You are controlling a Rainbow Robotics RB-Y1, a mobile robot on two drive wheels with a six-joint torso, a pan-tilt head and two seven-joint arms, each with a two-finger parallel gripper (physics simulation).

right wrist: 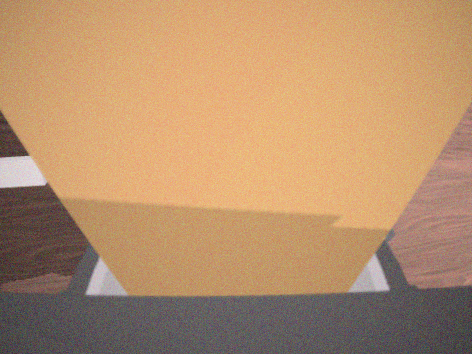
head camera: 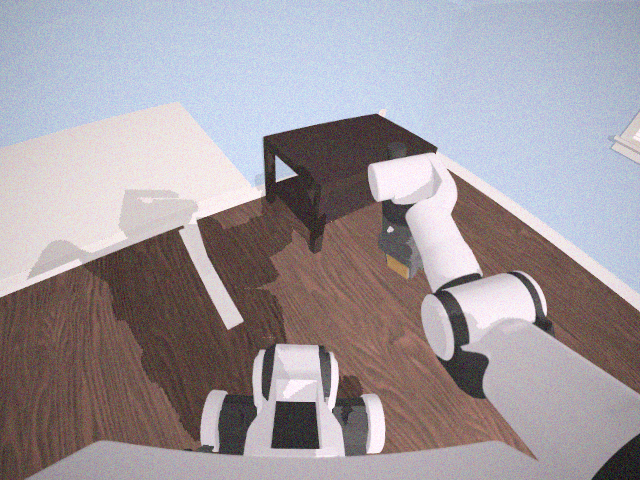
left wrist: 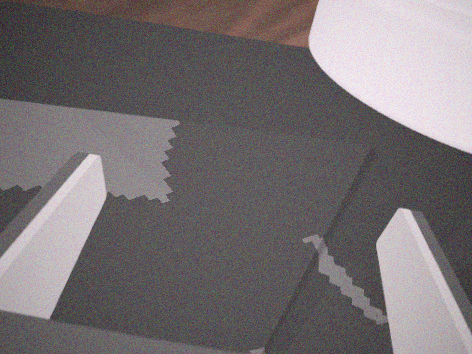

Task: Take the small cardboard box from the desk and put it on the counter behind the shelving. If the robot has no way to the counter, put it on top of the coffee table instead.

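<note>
The small cardboard box point(head camera: 397, 265) point(right wrist: 235, 125) is orange-brown and fills most of the right wrist view. My right gripper point(head camera: 401, 258) point(right wrist: 239, 280) is shut on it, with a finger at each side, and holds it above the wooden floor. A dark, low table point(head camera: 351, 144) with legs, which looks like the coffee table, stands ahead, beyond the box; my right arm hides part of it. My left gripper point(left wrist: 246, 201) is open and empty, over dark grey surfaces of my own base. The shelving does not show, and I cannot make out the counter for certain.
A large pale block or wall point(head camera: 103, 160) stands at the left, with my shadow on it. A white strip point(head camera: 211, 279) point(right wrist: 20, 171) lies on the floor point(head camera: 351, 310) ahead of my base. A pale baseboard point(head camera: 542, 227) runs along the right. A white object point(head camera: 628, 142) shows at the right edge.
</note>
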